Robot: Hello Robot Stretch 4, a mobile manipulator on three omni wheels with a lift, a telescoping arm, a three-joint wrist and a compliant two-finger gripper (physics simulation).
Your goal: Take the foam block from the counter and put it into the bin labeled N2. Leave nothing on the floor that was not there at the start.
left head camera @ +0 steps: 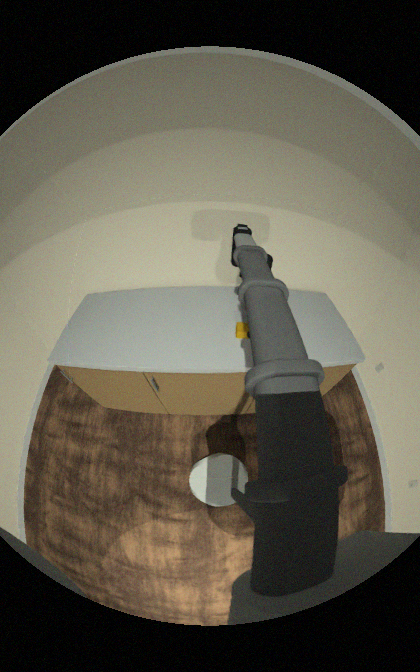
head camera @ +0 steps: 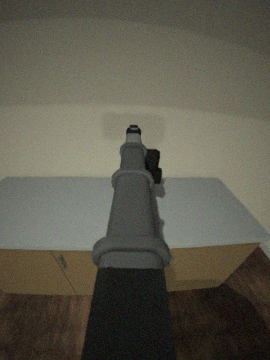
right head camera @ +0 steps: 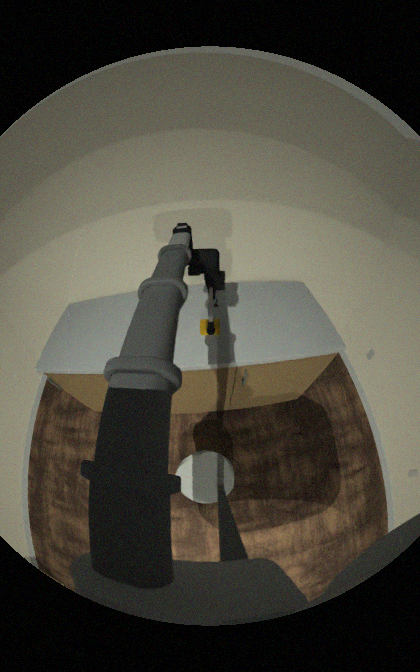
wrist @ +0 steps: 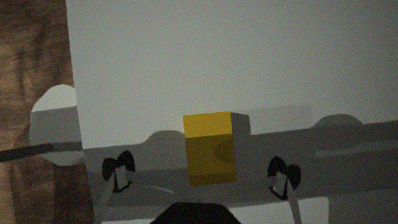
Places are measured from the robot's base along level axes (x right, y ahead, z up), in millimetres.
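Pixels of known places: gripper, fingertip midpoint: [wrist: 201,168].
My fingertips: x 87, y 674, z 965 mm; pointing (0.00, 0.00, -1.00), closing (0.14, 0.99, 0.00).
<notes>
Behind a point stands the place of what it marks.
The yellow foam block [left head camera: 241,330] [right head camera: 203,327] [wrist: 209,150] @(y 686, x 74, z 928 mm) stands on the pale counter [head camera: 55,210] @(y 700, x -451, z 883 mm) [left head camera: 150,330] [right head camera: 280,320] [wrist: 225,55] @(y 725, x -56, z 883 mm). Part of the block is hidden by the arm in the left head view and by a fingertip in the right head view. My gripper [right head camera: 213,316] [wrist: 201,168] @(y 674, x 87, z 965 mm) is open, its fingertips wide apart. In the wrist view the block shows between the two fingertips and a little forward of them, apart from both. The gripper appears to be above the counter. The bin labeled N2 does not show in these views.
Tan cabinet fronts [head camera: 30,270] @(y 480, x -612, z 565 mm) [left head camera: 200,392] [right head camera: 280,377] are under the counter. A pale round disc [left head camera: 199,480] [right head camera: 206,480] [wrist: 57,100] @(y -16, x -126, z 187 mm) is on the brown wood floor [left head camera: 110,465] [right head camera: 65,450] in front. The wall [head camera: 215,145] @(y 1175, x 651, z 1161 mm) rises behind the counter. My telescoping arm [head camera: 132,210] @(y 242, x 0, z 1378 mm) [left head camera: 275,325] [right head camera: 152,320] reaches across it.
</notes>
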